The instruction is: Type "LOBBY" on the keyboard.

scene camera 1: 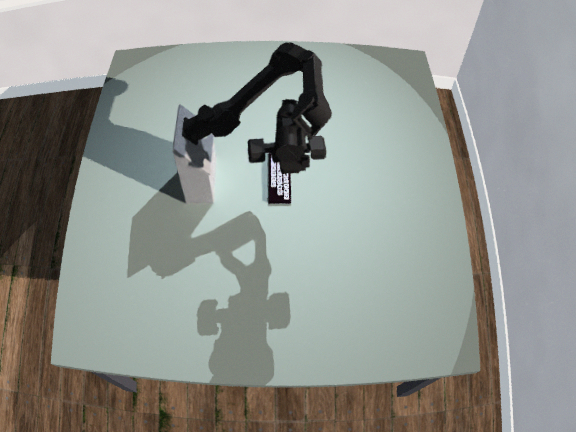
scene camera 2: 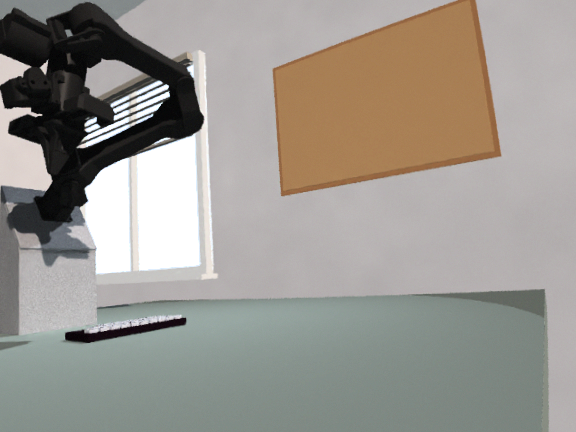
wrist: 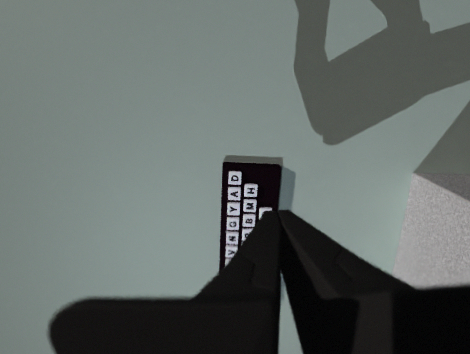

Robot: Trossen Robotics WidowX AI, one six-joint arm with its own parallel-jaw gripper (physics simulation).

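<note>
The black keyboard with white keys lies flat on the table. In the wrist view its first row reads D, A, Y, G, N, V, and the second row shows H, M, B and a partly covered key. A third-row key is mostly behind the fingertips. I cannot make out L or O there. My gripper is shut and empty, pointing down high above the keyboard. Its fingers hide the keyboard's lower right part in the wrist view. In scene camera 1 the arm covers the keyboard's far end and hides the fingertips.
The grey-white pedestal carries the arm's base and stands tall beside the keyboard. The table is pale green and bears the arm's shadows. A corkboard and a window are on the wall.
</note>
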